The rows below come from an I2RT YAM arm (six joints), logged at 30 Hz.
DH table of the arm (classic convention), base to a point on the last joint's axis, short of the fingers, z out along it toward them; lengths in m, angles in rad. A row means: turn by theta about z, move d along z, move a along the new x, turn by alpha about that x. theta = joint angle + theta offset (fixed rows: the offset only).
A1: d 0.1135  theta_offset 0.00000  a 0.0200  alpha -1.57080
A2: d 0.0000  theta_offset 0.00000  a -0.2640  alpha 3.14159
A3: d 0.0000  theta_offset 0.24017  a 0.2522  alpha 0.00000
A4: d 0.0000  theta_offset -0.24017  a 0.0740  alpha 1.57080
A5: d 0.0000  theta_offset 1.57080  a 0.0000  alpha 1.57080
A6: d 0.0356  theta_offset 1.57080  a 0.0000  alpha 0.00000
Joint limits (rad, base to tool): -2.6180..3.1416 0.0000..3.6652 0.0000..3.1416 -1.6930..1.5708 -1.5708..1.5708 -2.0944..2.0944
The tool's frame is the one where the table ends.
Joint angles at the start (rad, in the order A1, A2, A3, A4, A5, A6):
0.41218 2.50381 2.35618 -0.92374 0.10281 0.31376
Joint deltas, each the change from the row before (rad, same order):
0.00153 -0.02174 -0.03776 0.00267 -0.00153 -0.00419
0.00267 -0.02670 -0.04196 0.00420 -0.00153 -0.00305
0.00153 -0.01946 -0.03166 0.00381 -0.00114 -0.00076
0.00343 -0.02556 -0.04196 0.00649 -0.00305 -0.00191
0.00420 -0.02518 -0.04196 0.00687 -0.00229 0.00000
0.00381 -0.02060 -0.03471 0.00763 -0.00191 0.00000
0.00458 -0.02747 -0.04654 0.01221 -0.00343 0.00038
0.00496 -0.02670 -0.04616 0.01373 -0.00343 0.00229
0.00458 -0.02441 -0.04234 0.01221 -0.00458 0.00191
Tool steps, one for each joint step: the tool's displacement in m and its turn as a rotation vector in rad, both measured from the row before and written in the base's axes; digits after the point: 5 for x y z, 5 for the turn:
-0.00438 -0.00097 -0.00015 -0.00610 0.01237 0.00593
-0.00534 -0.00075 0.00111 -0.00463 0.01038 0.00607
-0.00394 -0.00082 0.00045 -0.00281 0.00801 0.00272
-0.00554 -0.00040 0.00045 -0.00239 0.00999 0.00649
-0.00580 -0.00016 0.00018 -0.00219 0.00988 0.00520
-0.00481 0.00002 0.00005 -0.00112 0.00661 0.00463
-0.00633 -0.00024 -0.00004 0.00011 0.00757 0.00569
-0.00638 -0.00011 -0.00036 0.00135 0.00673 0.00432
-0.00607 -0.00019 -0.00050 0.00211 0.00715 0.00473

